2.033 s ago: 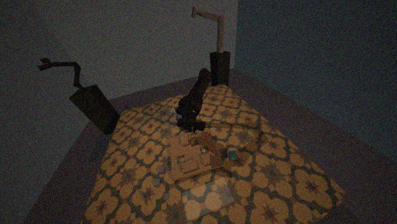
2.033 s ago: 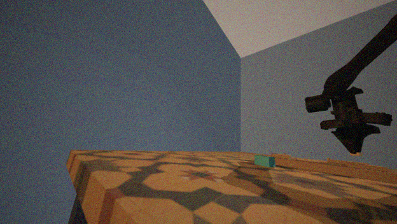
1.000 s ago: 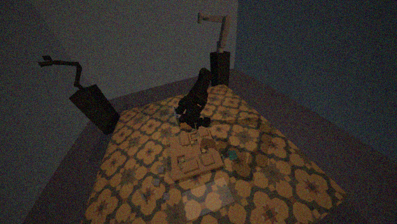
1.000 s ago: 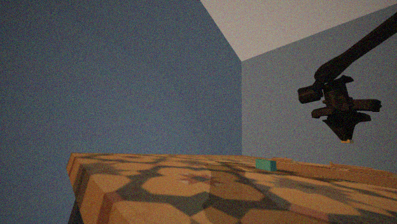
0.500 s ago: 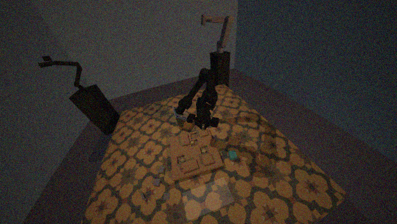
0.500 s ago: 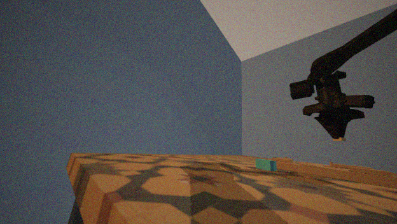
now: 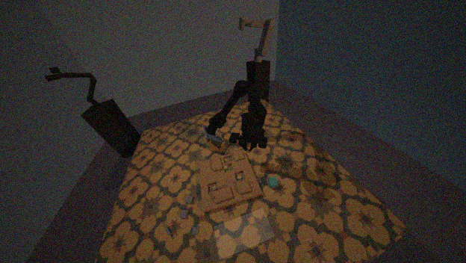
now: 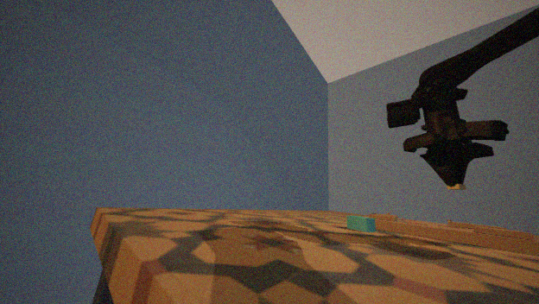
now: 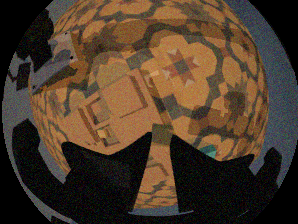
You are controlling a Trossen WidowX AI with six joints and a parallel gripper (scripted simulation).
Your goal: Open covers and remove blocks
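The tan puzzle board is 30 mm ahead of my gripper tip, 140 mm to the right of it and 90 mm below it. Also, from my gripper tip: teal block: 180 mm ahead, 40 mm to the left, 100 mm below.
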